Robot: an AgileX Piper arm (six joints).
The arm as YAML. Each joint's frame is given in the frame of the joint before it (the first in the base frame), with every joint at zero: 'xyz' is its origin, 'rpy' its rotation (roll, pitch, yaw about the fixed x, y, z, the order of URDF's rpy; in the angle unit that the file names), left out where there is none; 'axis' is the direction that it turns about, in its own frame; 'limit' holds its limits. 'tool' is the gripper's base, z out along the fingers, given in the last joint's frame.
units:
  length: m
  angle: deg
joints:
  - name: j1
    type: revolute
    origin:
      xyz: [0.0, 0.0, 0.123]
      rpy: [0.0, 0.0, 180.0]
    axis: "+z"
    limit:
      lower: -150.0
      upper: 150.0
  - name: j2
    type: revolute
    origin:
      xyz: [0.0, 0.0, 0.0]
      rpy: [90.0, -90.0, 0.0]
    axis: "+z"
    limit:
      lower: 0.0
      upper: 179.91
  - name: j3
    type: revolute
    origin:
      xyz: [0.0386, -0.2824, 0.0]
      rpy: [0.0, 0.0, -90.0]
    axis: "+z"
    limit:
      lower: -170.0
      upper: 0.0
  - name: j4
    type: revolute
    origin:
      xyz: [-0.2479, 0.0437, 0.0]
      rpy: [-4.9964, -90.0, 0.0]
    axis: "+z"
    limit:
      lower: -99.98
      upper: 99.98
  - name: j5
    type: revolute
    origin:
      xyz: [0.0, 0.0, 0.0]
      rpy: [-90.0, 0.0, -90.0]
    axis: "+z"
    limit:
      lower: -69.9
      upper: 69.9
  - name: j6
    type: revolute
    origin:
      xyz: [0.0, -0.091, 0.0]
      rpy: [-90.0, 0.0, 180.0]
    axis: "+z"
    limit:
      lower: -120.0
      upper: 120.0
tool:
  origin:
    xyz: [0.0, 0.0, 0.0]
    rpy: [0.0, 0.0, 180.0]
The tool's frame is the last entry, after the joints.
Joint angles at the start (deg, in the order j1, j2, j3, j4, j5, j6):
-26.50, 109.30, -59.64, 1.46, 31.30, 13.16
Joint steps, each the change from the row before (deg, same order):
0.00, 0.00, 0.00, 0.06, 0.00, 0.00
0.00, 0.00, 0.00, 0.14, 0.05, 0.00
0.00, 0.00, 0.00, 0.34, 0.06, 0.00
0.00, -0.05, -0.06, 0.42, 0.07, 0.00
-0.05, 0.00, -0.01, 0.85, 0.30, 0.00
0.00, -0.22, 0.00, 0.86, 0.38, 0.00
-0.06, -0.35, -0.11, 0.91, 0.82, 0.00
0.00, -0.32, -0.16, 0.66, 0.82, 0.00
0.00, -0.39, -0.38, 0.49, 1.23, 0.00
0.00, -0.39, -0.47, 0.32, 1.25, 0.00
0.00, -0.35, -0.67, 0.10, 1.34, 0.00
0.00, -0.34, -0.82, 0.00, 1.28, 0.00
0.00, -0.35, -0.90, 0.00, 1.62, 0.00
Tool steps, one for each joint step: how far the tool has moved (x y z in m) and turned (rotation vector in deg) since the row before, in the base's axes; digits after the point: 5 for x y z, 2 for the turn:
0.00002, 0.00004, 0.00000, 0.04, -0.02, -0.04
-0.00001, 0.00014, -0.00002, 0.11, 0.00, -0.10
0.00005, 0.00029, -0.00002, 0.24, -0.05, -0.24
0.00030, 0.00024, 0.00051, 0.25, -0.17, -0.29
-0.00016, 0.00056, -0.00005, 0.68, -0.02, -0.64
-0.00018, 0.00093, 0.00122, 0.64, -0.14, -0.58
-0.00048, 0.00080, 0.00227, 0.79, 0.01, -0.65
-0.00023, 0.00087, 0.00228, 0.63, 0.06, -0.40
-0.00003, 0.00069, 0.00340, 0.60, 0.21, -0.24
0.00017, 0.00044, 0.00375, 0.47, 0.19, -0.11
0.00065, 0.00000, 0.00427, 0.30, 0.20, 0.05
0.00117, -0.00038, 0.00485, 0.13, 0.06, 0.11
0.00091, -0.00020, 0.00518, 0.27, 0.27, 0.15

